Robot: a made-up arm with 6 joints.
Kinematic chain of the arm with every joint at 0, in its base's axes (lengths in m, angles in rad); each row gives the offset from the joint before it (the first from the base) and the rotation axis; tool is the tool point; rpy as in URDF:
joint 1: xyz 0 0 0.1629 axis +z
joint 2: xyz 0 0 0 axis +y
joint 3: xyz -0.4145 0 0.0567 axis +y
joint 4: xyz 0.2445 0 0.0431 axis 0.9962 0 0.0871
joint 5: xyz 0 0 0 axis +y
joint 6: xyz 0.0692 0 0.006 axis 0.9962 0 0.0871
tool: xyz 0 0 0 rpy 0 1.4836 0
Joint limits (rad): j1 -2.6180..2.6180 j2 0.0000..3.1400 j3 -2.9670..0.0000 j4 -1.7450..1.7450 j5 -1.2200..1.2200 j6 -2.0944..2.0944
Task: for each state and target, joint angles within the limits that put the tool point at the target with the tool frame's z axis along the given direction. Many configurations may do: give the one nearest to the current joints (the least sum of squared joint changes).
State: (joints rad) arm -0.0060 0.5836 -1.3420 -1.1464 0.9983 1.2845
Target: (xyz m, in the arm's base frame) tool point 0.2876 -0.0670 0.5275 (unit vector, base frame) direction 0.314 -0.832 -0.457
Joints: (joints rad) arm -0.0345 1.4795 -1.2179 -1.1265 1.1410 1.2845
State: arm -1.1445 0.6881 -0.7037 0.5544 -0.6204 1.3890
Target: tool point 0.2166 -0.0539 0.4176 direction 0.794 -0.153 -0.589
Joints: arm -0.2621 1.3143 -0.6367 0.9629 0.0706 1.3890
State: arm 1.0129 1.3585 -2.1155 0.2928 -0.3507 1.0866
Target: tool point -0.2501 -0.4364 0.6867 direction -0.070 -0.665 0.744
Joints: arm 1.0098 0.5512 -2.5345 1.0462 -0.3471 1.0866
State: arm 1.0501 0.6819 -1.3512 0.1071 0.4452 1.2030
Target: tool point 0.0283 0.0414 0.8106 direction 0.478 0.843 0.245
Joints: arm 1.2915 1.1564 -2.1507 -0.3069 0.8509 1.2030
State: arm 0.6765 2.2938 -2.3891 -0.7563 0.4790 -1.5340
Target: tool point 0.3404 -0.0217 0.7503 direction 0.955 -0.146 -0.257
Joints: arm -0.0421 1.7996 -2.6680 -0.1128 1.2192 -1.5340
